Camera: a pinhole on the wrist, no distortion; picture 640 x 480 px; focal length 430.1 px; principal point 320.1 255.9 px. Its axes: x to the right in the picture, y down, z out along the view. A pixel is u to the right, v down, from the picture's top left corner.
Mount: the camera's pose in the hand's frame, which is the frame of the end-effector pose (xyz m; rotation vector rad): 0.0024 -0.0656 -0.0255 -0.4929 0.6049 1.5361
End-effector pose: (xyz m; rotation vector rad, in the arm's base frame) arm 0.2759 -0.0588 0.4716 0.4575 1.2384 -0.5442
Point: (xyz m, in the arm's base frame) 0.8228 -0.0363 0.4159
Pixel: 355 150
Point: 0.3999 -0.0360 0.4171
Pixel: 464 85
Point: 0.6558 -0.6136 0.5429
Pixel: outside the picture
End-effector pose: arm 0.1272 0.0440 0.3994 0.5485 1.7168 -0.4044
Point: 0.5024 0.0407 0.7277
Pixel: outside the picture
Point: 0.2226 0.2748 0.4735
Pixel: outside the picture
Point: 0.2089 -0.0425 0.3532
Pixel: 115 237
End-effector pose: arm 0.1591 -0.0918 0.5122 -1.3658 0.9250 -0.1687
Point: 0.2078 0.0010 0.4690
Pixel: 318 295
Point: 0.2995 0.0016 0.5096
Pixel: 77 205
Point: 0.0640 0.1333 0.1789
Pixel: 579 311
